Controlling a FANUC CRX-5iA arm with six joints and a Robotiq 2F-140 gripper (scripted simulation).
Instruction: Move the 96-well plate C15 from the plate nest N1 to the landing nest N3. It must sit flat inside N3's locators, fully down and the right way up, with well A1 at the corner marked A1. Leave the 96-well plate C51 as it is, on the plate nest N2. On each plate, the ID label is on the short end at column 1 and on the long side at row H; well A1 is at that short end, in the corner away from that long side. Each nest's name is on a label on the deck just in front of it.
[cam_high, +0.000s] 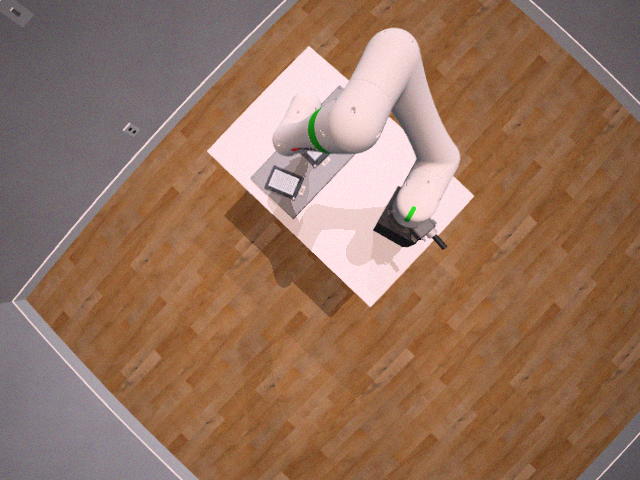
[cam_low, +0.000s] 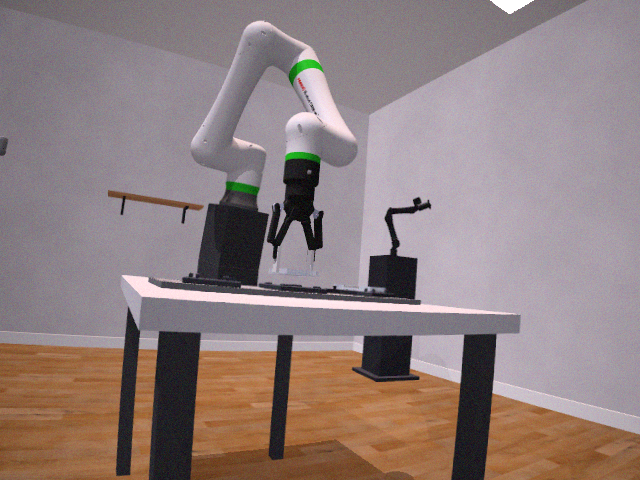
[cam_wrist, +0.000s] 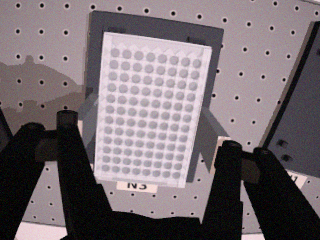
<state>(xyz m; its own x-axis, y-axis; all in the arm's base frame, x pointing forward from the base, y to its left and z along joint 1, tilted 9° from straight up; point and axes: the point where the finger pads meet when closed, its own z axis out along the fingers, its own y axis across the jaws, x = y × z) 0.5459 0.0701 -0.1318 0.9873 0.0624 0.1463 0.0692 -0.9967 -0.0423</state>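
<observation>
Now: hand 60 mm above the landing nest N3. Also, from my hand: N3 label: 100 mm behind, 70 mm below, 10 mm to the right; then N1 label: 190 mm to the right, 70 mm below, 60 mm behind.
</observation>
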